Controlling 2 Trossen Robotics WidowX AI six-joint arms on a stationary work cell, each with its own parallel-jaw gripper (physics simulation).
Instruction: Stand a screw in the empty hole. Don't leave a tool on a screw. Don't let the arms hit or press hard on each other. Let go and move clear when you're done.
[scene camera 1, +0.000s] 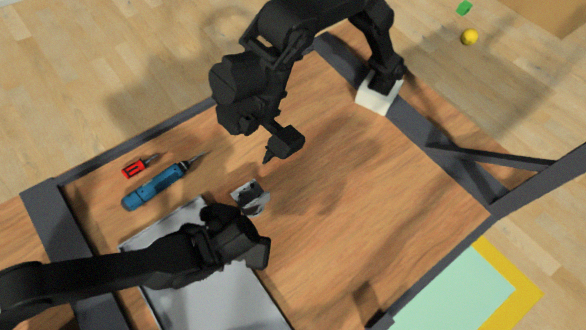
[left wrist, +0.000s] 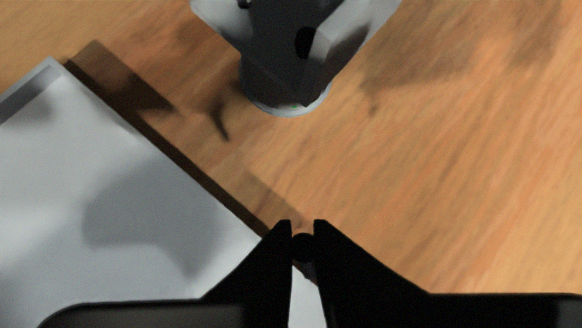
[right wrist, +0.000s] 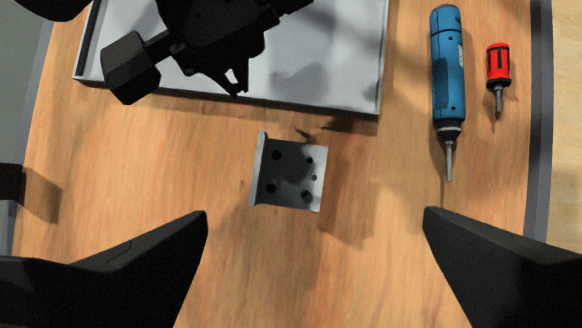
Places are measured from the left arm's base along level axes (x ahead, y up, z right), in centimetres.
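Pixels of known places: left gripper, fingertip midpoint: (left wrist: 302, 230) (right wrist: 240, 93); right gripper, fingertip midpoint: (scene camera 1: 248, 148) (right wrist: 315, 220); right arm's base, link origin: (scene camera 1: 381, 84).
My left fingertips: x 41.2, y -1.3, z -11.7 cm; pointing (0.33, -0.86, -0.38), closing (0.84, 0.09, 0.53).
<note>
Behind a point stands the place of what it marks.
A grey angle bracket (scene camera 1: 248, 195) {y -1.8, x 46.5, z -20.7 cm} (left wrist: 270, 47) {y -1.8, x 44.4, z -19.0 cm} (right wrist: 292, 167) {y -1.8, x 46.1, z -20.2 cm} stands on the wooden table, with several dark holes in its shaded top. At one hole, lower right in the right wrist view, a round shape looks like a screw head; shadow makes the others hard to judge. My left gripper (left wrist: 302, 230) {y -1.3, x 41.2, z -11.7 cm} (right wrist: 240, 93) {y -1.3, x 41.2, z -11.7 cm} is shut on a dark screw (left wrist: 303, 248) {y -0.6, x 40.8, z -11.2 cm}, near the tray's edge and short of the bracket. In scene camera 1 its fingers are hidden under its arm. My right gripper (scene camera 1: 267, 158) (right wrist: 315, 220) {y 17.2, x 48.7, z -22.1 cm} is open and empty, above and to one side of the bracket.
A blue electric screwdriver (scene camera 1: 156, 185) {y -4.6, x 25.8, z -32.3 cm} (right wrist: 447, 70) {y -4.6, x 26.6, z -32.8 cm} and a small red screwdriver (scene camera 1: 134, 169) {y -5.8, x 21.1, z -39.4 cm} (right wrist: 498, 63) {y -5.8, x 21.4, z -39.6 cm} lie on the table, away from the bracket. A shallow grey tray (scene camera 1: 215, 300) {y -8.0, x 32.5, z -1.5 cm} (left wrist: 30, 94) {y -7.6, x 32.9, z -26.3 cm} (right wrist: 383, 65) {y -6.8, x 28.6, z -25.4 cm} lies beneath the left arm. Dark frame beams edge the table.
</note>
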